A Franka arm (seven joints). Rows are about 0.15 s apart.
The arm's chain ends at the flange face. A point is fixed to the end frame.
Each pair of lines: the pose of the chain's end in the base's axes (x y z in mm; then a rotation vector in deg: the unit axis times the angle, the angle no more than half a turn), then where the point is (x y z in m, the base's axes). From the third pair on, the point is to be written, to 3 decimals.
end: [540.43 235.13 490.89 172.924 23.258 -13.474]
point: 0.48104 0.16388 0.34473
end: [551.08 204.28 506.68 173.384 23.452 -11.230]
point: 0.49550 0.13426 0.35844
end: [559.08 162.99 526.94 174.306 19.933 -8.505]
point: 0.506 0.096 0.376
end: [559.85 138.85 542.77 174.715 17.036 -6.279]
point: 0.508 0.074 0.391
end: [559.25 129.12 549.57 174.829 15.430 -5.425]
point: 0.508 0.065 0.397
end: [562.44 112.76 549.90 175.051 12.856 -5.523]
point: 0.509 0.050 0.397
